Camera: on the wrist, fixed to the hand. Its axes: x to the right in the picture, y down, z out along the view.
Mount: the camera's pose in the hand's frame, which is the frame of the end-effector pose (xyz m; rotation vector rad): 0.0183 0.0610 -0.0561 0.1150 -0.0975 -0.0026
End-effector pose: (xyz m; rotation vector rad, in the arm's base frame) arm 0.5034 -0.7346 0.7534 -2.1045 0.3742 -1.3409
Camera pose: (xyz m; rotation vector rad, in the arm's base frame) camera 0.4667 -0.8107 0.7453 -2.0660 0.2479 -1.2262
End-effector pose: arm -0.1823 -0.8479 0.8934 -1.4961 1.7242 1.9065
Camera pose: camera -0.2025 -0.9221 0.9294 -1.3417 1.7555 1.8134
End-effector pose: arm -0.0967 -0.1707 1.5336 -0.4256 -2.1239 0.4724
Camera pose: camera -0.0525 -0.0995 1.5468 -0.3402 -2.1775 0.6216
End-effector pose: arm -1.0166 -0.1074 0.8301 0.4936 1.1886 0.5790
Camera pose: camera -1.0748 -0.0463 0.8390 0.6113 1.1335 0.4808
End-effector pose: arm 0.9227 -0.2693 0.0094 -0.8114 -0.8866 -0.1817
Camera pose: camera 0.9970 -0.2628 -0.0311 -0.7166 -0.9810 -0.0930
